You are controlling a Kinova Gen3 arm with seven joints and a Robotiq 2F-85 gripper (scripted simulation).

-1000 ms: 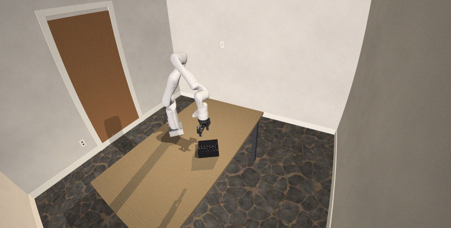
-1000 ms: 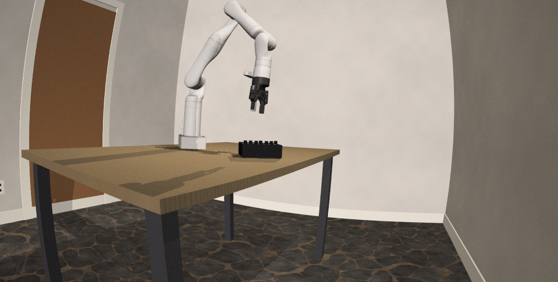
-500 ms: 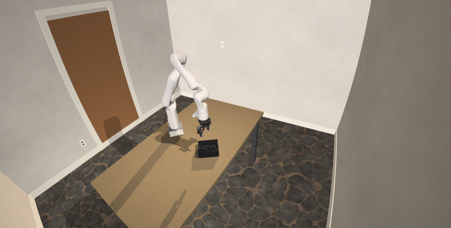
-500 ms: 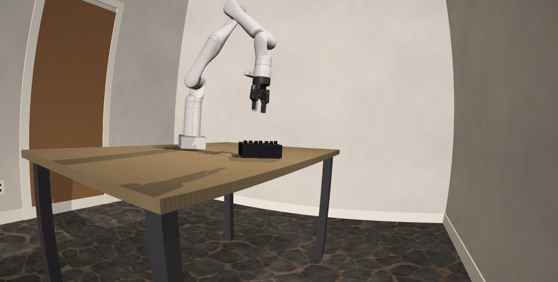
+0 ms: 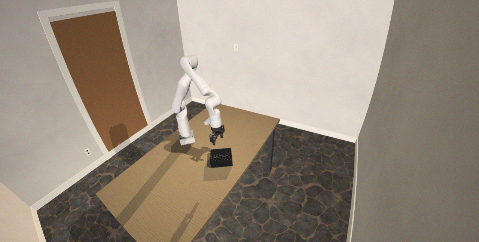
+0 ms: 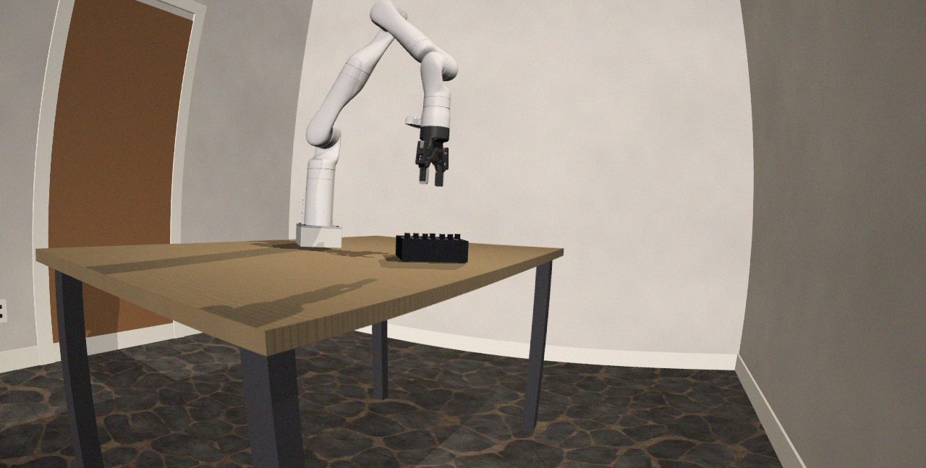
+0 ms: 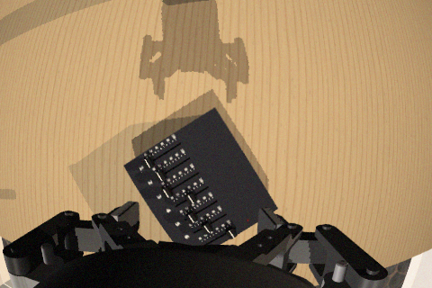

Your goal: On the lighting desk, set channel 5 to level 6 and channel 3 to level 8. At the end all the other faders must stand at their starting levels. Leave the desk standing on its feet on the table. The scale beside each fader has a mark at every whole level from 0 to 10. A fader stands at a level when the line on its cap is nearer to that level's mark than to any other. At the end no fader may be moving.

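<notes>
Right now the channel 3 fader cap is 130 mm below my hand, 50 mm to the right of it and 10 mm ahead of it. The rest, counted from my hand: M fader cap: 130 mm below, 60 mm ahead, 40 mm to the left; then channel 4 fader cap: 130 mm below, 20 mm ahead, 10 mm to the right; then channel 5 fader cap: 130 mm below, 40 mm ahead, 10 mm to the right.
</notes>
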